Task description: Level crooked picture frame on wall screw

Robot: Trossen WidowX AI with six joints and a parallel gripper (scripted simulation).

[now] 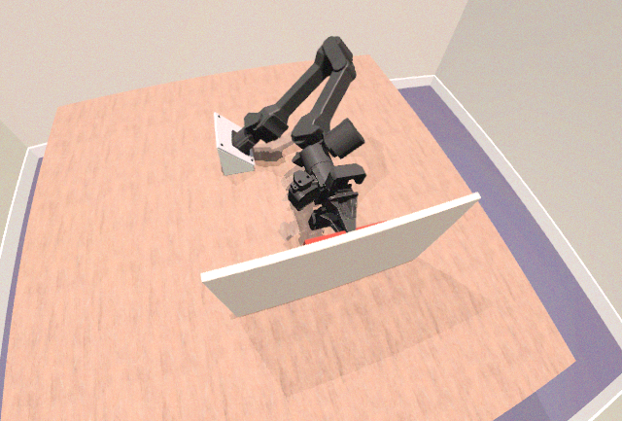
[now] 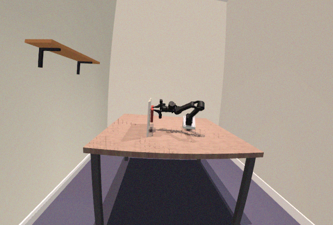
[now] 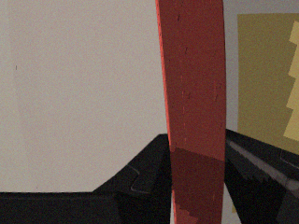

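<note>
Right now my gripper tip is 50 mm above the picture frame and 10 mm to the left of it. From my gripper tip the other things lie so: wall panel 70 mm below, 20 mm ahead, 10 mm to the right.
</note>
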